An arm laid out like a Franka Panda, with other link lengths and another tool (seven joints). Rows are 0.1 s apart.
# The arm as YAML. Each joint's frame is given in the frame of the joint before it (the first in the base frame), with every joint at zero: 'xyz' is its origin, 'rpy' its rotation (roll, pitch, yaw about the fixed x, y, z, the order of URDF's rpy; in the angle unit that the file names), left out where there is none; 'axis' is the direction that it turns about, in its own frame. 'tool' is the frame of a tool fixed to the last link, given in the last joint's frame.
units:
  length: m
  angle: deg
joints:
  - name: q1
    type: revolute
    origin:
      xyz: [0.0, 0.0, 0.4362]
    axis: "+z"
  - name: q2
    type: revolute
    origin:
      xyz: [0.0, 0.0, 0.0]
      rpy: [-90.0, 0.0, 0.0]
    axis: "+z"
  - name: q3
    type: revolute
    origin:
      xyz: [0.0, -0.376, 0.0]
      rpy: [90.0, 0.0, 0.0]
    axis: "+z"
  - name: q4
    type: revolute
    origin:
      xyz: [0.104, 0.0, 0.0]
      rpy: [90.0, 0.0, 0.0]
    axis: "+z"
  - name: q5
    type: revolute
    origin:
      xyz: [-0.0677, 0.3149, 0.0]
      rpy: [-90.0, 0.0, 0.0]
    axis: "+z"
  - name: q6
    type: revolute
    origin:
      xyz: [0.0, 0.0, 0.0]
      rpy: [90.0, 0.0, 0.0]
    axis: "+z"
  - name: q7
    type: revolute
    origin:
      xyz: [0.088, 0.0, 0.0]
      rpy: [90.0, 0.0, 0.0]
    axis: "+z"
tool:
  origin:
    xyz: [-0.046, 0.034, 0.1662]
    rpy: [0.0, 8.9, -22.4]
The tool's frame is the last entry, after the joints.
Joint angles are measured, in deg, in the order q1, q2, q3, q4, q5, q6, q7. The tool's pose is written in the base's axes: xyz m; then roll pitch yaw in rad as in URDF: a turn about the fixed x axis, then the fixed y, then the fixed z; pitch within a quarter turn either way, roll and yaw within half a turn. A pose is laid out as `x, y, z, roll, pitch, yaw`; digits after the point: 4 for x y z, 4 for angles.
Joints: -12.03, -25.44, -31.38, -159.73, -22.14, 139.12, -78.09
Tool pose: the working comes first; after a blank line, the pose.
Where each joint sits with the arm in this pose, in the base's axes (m; each line is computed from the numbers above, not from the rounded line before):
q1: 0.0000 0.0000 0.4362
q2: 0.0000 0.0000 0.4362
q3: -0.1580 0.0337 0.7757
q4: -0.0908 -0.0360 0.8139
q5: 0.1348 -0.1760 0.6316
q6: 0.1348 -0.1760 0.6316
q7: 0.2147 -0.2125 0.6362
the tool: 0.2198 -0.2794 0.4737

0.2198, -0.2794, 0.4737, 3.0971, -0.1059, 1.3297
